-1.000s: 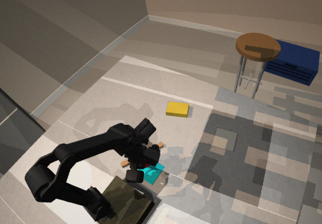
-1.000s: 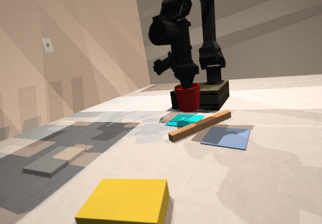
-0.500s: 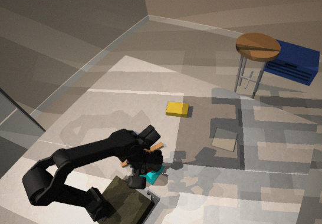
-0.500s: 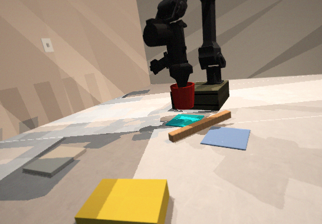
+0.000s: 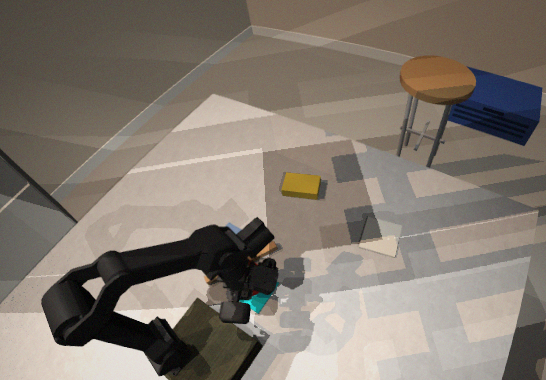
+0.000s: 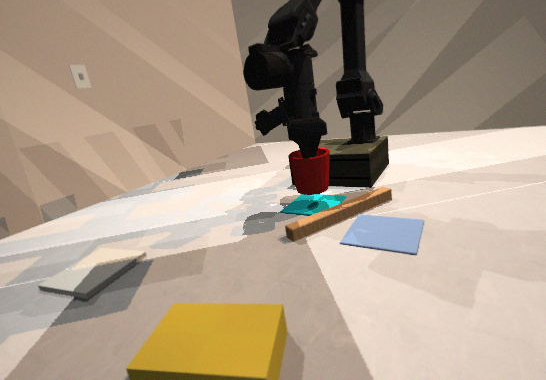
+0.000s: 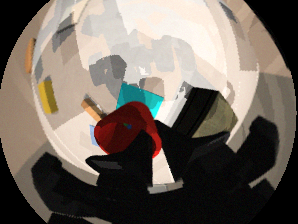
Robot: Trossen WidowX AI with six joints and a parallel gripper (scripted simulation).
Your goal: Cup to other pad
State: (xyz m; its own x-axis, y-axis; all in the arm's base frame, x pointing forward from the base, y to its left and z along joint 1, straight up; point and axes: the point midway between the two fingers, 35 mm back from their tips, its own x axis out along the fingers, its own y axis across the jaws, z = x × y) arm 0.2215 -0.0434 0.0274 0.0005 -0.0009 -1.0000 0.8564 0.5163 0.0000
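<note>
The green marble is 40 mm ahead of my gripper tip, 30 mm to the left of it and 20 mm below it. From my gripper tip the other things lie so: cyan pad (20 mm ahead, 10 mm to the left, 70 mm below); then wooden bar (60 mm ahead, 90 mm to the left, 70 mm below); then red cup (30 mm ahead, 10 mm to the left).
</note>
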